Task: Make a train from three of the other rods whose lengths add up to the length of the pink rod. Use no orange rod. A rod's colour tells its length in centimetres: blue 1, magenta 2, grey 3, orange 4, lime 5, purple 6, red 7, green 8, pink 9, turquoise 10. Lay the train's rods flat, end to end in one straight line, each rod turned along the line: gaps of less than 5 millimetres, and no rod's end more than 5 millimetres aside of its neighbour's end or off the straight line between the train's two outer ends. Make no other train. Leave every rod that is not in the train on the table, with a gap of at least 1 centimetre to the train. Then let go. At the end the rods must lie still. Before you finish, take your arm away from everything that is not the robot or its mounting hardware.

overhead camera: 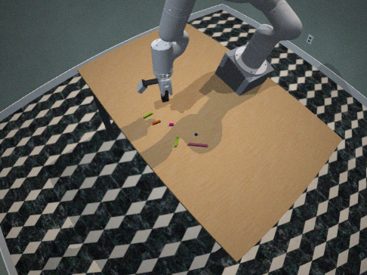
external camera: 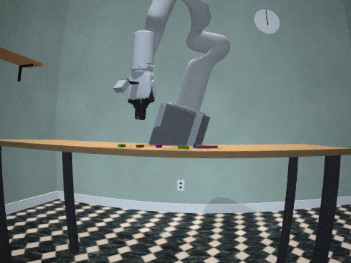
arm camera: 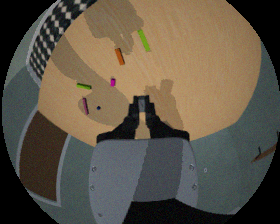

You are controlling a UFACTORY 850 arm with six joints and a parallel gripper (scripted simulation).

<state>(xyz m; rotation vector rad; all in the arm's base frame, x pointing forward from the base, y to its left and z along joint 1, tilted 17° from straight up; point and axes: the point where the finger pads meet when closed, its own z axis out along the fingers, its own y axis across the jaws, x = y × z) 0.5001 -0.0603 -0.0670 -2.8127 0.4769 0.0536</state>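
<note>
Right now my hand is 190 mm to the right of the blue rod, 120 mm above it and 40 mm past it. Also, from my hand: magenta rod (120 mm below, 80 mm to the left, 20 mm ahead); orange rod (120 mm below, 70 mm ahead, 20 mm to the left); grey rod (20 mm below).
</note>
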